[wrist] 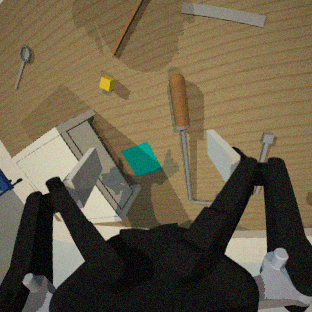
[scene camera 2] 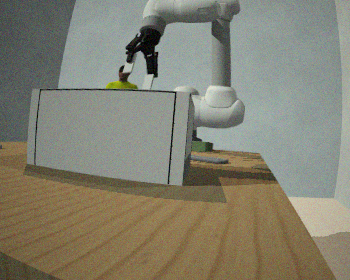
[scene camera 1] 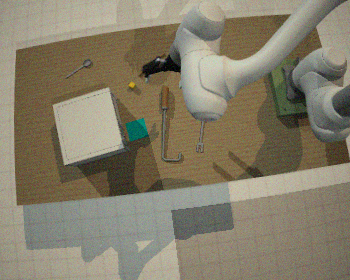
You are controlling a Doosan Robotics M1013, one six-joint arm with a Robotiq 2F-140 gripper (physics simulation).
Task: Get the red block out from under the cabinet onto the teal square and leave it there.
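Places are measured from the arm's base along level axes (x ahead, y left, z up), in millimetres.
Pixels of known places: gripper, fingertip midpoint: (wrist: 151,150) (scene camera 2: 136,83) (scene camera 1: 163,82); arm's base, origin of the base link: (scene camera 1: 301,83).
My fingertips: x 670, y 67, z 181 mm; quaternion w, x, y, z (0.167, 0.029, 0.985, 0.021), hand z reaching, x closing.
Observation:
Ahead of a thing's pixels: the offset from my fingertips to its top centre. "pt": to the spot under its first point.
The white cabinet @(85 mm down, 340 mm ahead, 143 mm left) (scene camera 1: 87,125) (scene camera 2: 105,135) (wrist: 42,162) stands on the wooden table. The teal square @(pt 220 mm down, 141 mm ahead, 140 mm left) (scene camera 1: 137,129) (wrist: 141,159) lies flat beside the cabinet's side, with bare surface showing. The red block does not show in any view; the space under the cabinet is hidden. A hook tool with a wooden handle @(pt 187 mm down, 3 mm ahead, 4 mm right) (scene camera 1: 165,97) (wrist: 179,100) lies beyond the square, its bent metal end towards the near table edge. My gripper (scene camera 1: 145,75) (scene camera 2: 139,75) (wrist: 151,150) is open and empty, held high above the table; in scene camera 1 it is up and left of the handle.
A yellow cube @(195 mm down, 166 mm ahead, 78 mm right) (scene camera 1: 132,85) (wrist: 106,83) and a spoon @(212 mm down, 457 mm ahead, 188 mm right) (scene camera 1: 87,63) (wrist: 25,54) lie on the far side. A thin brown stick @(213 mm down, 72 mm ahead, 193 mm right) (wrist: 129,27), a grey strip @(219 mm down, 97 mm back, 156 mm right) (wrist: 223,14) and a wrench @(212 mm down, 162 mm back, 170 mm left) (scene camera 1: 201,137) (wrist: 265,145) also lie there. A person (scene camera 2: 121,85) shows behind the cabinet.

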